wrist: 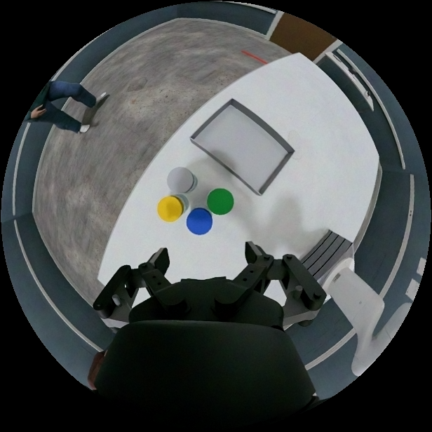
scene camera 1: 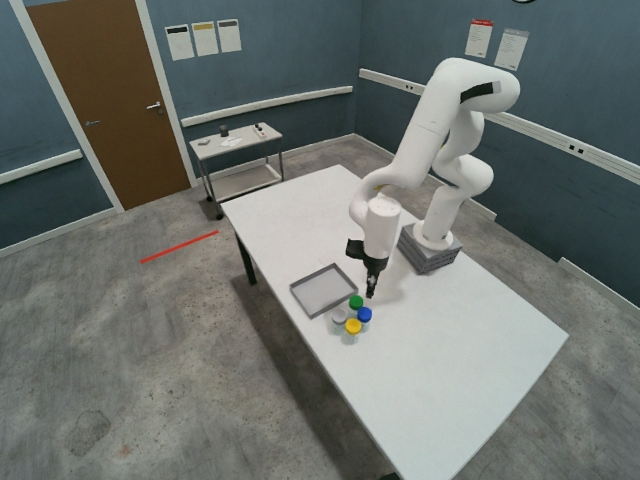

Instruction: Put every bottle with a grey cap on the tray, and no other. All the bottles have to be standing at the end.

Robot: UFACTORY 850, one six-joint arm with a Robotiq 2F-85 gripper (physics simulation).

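Observation:
A bottle with a grey cap stands on the table, outside the tray and near its corner. Close beside it stand a yellow-capped bottle, a blue-capped bottle and a green-capped bottle. All these bottles are upright. The grey rectangular tray lies flat with no bottle on it. My gripper is open, with nothing between its fingers. It points down above the table, beside the bottle group on the robot base's side.
The white table carries the tray, the bottles and the robot's grey base block. A trolley stands beyond the table's far end. A person's legs show on the floor at the left in the wrist view.

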